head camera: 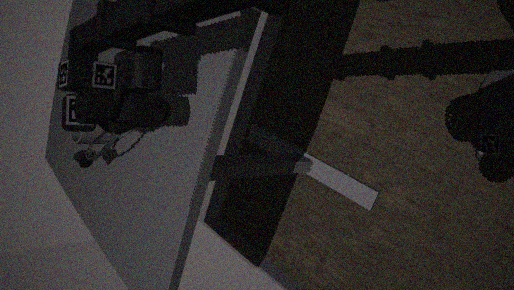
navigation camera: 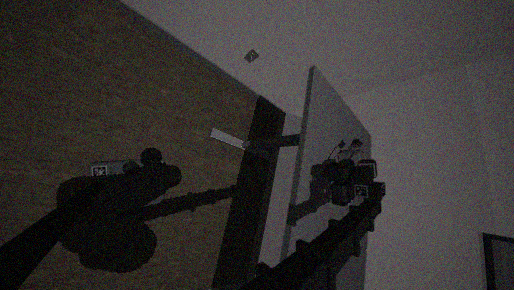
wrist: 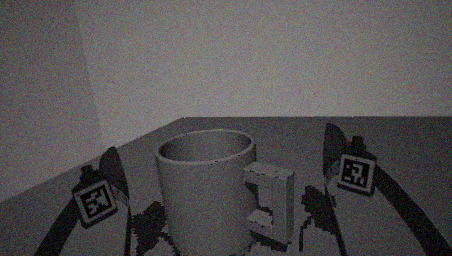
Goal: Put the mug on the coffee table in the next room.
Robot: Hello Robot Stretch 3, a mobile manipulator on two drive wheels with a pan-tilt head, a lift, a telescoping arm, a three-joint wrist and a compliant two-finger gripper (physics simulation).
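Seen in the pictures: robot's base at its link origin: (navigation camera: 130, 167).
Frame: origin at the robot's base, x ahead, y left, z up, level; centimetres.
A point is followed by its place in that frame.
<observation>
The grey mug (wrist: 207, 200) stands upright on a grey table top (head camera: 150, 195) @(x 11.9, y -58.2, z 95.0 cm) (navigation camera: 330, 115) @(x 18.7, y -65.8, z 95.0 cm) (wrist: 300, 135). In the wrist view it is large and near, between the spread fingers and closer to the left one, with its square handle toward the right finger. Its base is cut off by the lower frame edge. My gripper (wrist: 223, 154) @(x -1.9, y -73.0, z 102.7 cm) is open, with space between each finger and the mug. In the head and navigation views the dark wrist hides most of the mug. The coffee table cannot be made out in these views.
Pale walls (head camera: 25, 200) @(x 26.6, y -136.4, z 99.9 cm) (navigation camera: 430, 100) @(x 29.4, y -137.4, z 125.9 cm) (wrist: 250, 60) border the table's far sides. My dark arm (navigation camera: 320, 245) @(x -8.7, y -20.9, z 112.1 cm) reaches over the table. Brown floor (head camera: 400, 235) @(x 35.4, y -43.5, z 0.0 cm) (navigation camera: 125, 90) @(x 49.0, y 2.0, z 0.0 cm) lies beside it, with dark shadows and a pale strip (head camera: 345, 182) (navigation camera: 227, 138). A small plate (navigation camera: 251, 55) @(x 74.5, y -69.8, z 41.1 cm) is on the wall.
</observation>
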